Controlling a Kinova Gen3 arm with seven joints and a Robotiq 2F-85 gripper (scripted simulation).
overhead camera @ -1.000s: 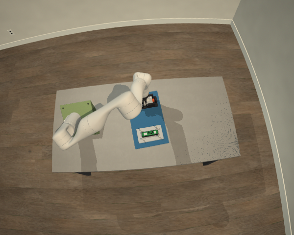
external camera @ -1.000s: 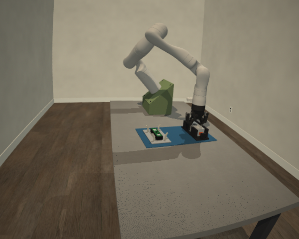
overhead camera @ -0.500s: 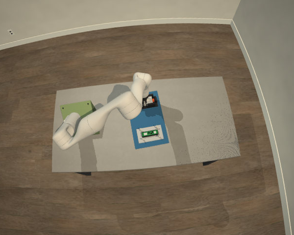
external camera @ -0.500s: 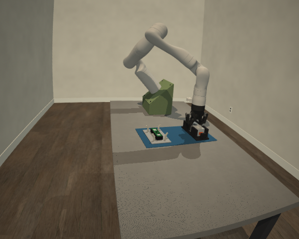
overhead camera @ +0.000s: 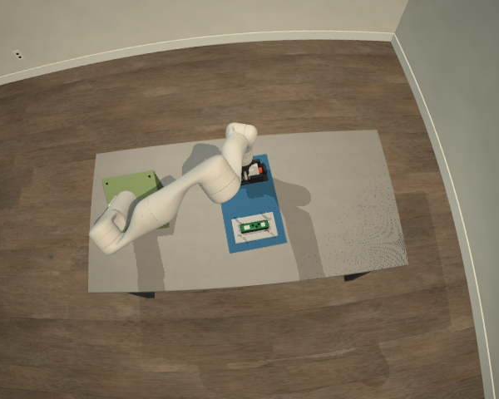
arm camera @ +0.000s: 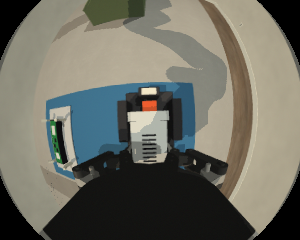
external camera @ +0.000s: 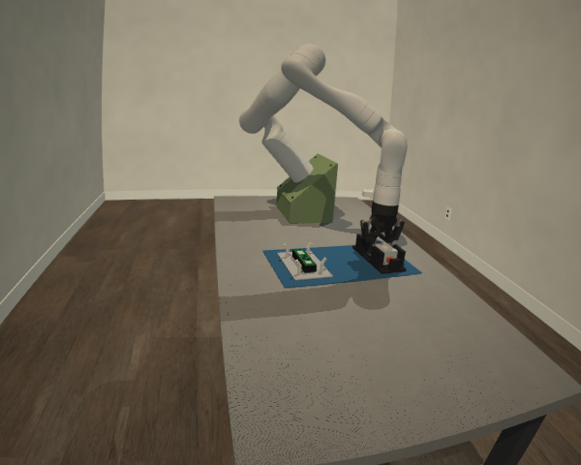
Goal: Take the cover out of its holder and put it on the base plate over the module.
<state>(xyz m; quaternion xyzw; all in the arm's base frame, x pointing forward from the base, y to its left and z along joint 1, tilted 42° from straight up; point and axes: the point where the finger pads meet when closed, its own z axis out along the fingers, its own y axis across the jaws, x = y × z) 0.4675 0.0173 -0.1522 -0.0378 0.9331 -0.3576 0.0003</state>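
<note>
Now: the white cover right at my hand.
</note>
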